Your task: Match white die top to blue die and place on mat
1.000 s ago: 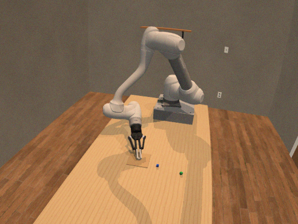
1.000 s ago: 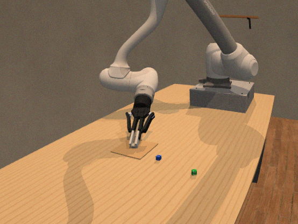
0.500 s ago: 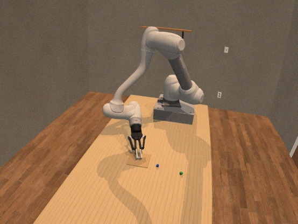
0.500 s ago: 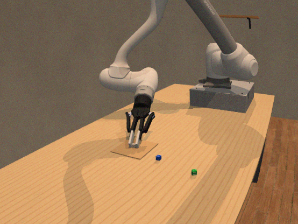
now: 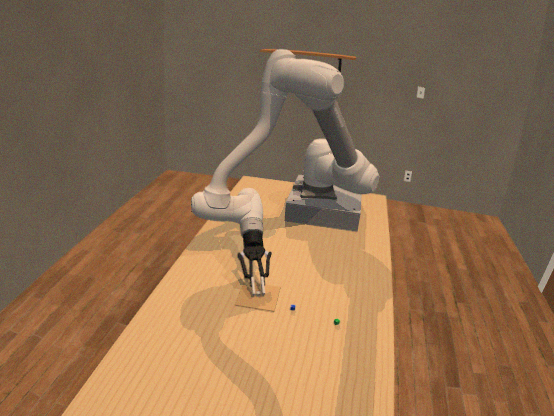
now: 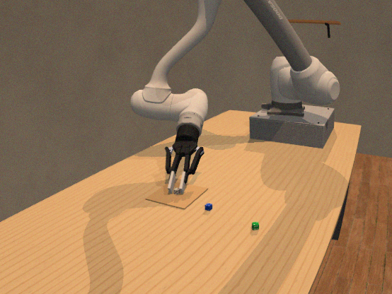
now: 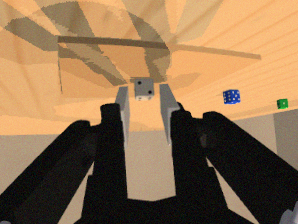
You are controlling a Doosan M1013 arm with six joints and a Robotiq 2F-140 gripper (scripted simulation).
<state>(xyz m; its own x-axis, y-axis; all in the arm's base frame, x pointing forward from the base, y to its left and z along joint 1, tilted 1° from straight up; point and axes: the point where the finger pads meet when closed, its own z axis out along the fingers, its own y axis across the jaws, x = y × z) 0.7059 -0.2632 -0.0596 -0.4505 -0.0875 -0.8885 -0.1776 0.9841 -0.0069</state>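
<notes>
Right now the white die is 2 cm ahead of my hand and 2 cm below it. Also, from my hand: tan mat (2 cm ahead, 3 cm below); green die (15 cm ahead, 28 cm to the left, 3 cm below); blue die (8 cm ahead, 13 cm to the left, 3 cm below).
</notes>
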